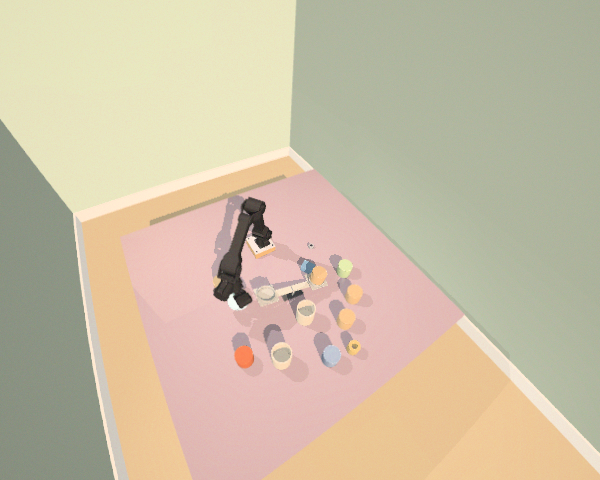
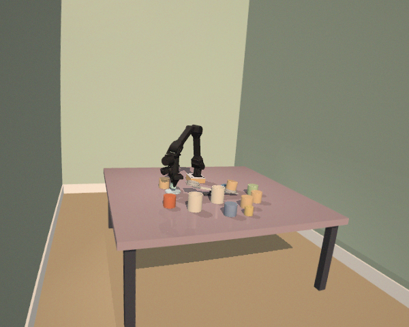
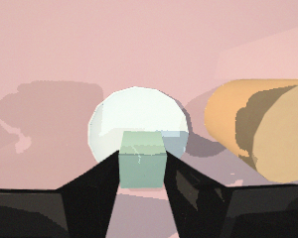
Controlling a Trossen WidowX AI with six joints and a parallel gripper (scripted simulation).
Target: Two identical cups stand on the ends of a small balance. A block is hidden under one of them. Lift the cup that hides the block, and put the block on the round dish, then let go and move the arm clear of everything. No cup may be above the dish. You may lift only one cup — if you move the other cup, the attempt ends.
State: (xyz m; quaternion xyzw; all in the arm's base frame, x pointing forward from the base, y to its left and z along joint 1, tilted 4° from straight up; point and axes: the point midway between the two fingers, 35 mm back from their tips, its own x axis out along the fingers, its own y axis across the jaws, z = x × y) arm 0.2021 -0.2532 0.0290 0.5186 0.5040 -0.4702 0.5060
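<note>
Right now my gripper tip is 3 cm above the round dish. Round my gripper tip: blue block: 4 cm ahead, 37 cm to the left, 2 cm below; pale green block: 1 cm above; green cup: 16 cm ahead, 49 cm to the left.
</note>
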